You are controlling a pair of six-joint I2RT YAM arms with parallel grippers.
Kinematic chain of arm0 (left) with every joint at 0, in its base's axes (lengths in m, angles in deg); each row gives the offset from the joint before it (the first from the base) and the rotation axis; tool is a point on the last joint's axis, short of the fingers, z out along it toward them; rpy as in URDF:
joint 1: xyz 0 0 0.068 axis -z
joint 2: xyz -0.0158 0.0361 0.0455 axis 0.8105 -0.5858 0
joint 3: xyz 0.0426 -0.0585 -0.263 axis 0.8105 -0.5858 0
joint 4: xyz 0.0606 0.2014 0.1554 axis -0.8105 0.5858 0
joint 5: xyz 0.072 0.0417 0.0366 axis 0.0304 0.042 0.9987
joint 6: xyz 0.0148 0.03 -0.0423 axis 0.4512 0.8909 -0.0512
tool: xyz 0 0 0 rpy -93.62 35.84 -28.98
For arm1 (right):
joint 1: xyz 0 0 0.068 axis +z
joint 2: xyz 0.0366 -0.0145 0.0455 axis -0.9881 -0.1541 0
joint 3: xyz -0.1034 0.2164 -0.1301 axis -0.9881 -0.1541 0
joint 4: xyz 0.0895 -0.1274 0.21 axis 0.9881 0.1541 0
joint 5: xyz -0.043 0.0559 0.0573 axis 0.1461 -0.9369 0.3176
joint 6: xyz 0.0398 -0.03 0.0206 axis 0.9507 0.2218 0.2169
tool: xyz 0 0 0 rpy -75.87 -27.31 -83.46
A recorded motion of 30 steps. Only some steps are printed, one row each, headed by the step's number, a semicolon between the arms.
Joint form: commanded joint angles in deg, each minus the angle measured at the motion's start. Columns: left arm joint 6, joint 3, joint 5, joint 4, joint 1, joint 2; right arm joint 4, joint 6, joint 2, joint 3, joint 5, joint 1.
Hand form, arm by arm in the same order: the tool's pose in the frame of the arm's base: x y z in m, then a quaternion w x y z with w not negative. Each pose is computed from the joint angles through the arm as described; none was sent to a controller.
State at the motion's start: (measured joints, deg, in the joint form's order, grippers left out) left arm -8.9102 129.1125 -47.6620 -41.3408 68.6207 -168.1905; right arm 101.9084 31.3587 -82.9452 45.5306 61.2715 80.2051
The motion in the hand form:
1: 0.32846 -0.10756 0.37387 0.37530 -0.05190 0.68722 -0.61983; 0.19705 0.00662 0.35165 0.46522 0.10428 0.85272 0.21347
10: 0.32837 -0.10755 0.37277 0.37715 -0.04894 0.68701 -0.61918; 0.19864 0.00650 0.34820 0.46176 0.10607 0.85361 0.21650
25: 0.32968 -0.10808 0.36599 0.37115 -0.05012 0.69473 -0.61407; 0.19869 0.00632 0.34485 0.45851 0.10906 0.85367 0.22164
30: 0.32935 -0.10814 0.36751 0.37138 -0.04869 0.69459 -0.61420; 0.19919 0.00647 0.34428 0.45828 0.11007 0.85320 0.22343
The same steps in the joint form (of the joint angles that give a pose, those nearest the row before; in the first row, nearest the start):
1: -2.06 -0.13 -1.40 -5.37 -0.13 -0.79; -1.73 0.17 -0.23 -0.43 -0.85 -0.07
10: -1.73 -0.41 -1.50 -5.75 -0.13 -0.79; -2.26 0.45 -0.45 -1.06 -1.20 -0.16
25: -0.94 -1.01 -1.67 -5.07 -0.12 -1.12; -2.70 0.97 -0.30 -1.85 -1.72 -0.30
30: -0.85 -0.75 -1.75 -4.79 -0.10 -1.04; -2.96 1.21 -0.36 -1.99 -1.81 -0.27

